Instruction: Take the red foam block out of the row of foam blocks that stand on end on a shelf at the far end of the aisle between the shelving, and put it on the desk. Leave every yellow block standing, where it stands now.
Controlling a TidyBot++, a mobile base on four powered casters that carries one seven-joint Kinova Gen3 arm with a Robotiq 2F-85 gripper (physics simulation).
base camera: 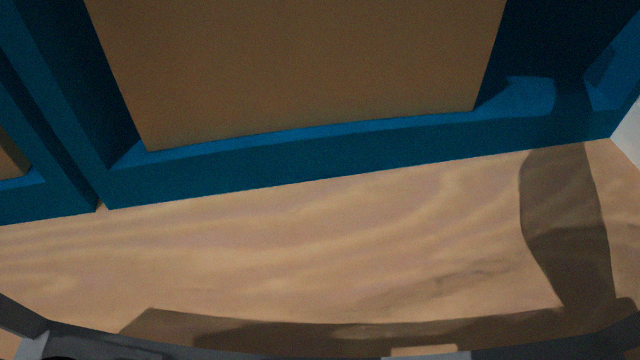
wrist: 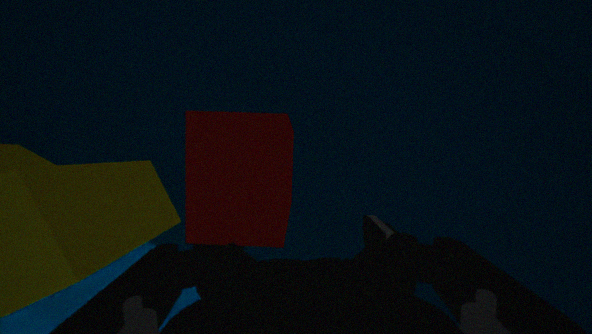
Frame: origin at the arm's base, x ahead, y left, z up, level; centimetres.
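Seen in the pictures: gripper, fingertip midpoint: [wrist: 303, 230].
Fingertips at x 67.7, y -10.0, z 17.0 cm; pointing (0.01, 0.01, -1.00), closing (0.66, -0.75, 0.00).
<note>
Offsets run from my fingertips to a thing's top centre. "pt": to the spot under its first point. Level surfaces: height alone.
The red foam block {dx +1.4, dy +5.2, dz +5.7 cm} [wrist: 237, 180] shows left of centre in the dark wrist view, with one flat face towards the camera. My gripper [wrist: 303, 230] is open. Its right fingertip stands apart to the right of the red block, and the left fingertip is hidden behind the block's lower part. The block is not between the fingertips in this view. Yellow foam {dx -8.0, dy +11.6, dz +5.7 cm} [wrist: 110, 215] shows at the left, a narrow gap away from the red block; whether it is one block or two is hard to tell. The desk does not show.
A blue shelving unit [base camera: 310, 151] with a large brown box {pt dx -25.0, dy +11.6, dz -40.2 cm} [base camera: 310, 65] stands before the base, and another blue unit [base camera: 45, 210] adjoins at the left. The wooden floor {dz -56.7 cm} [base camera: 300, 240] carries shadows. The dark base edge [base camera: 280, 350] shows below. Light blue surface {dz -3.3 cm} [wrist: 55, 307] shows under the yellow foam.
</note>
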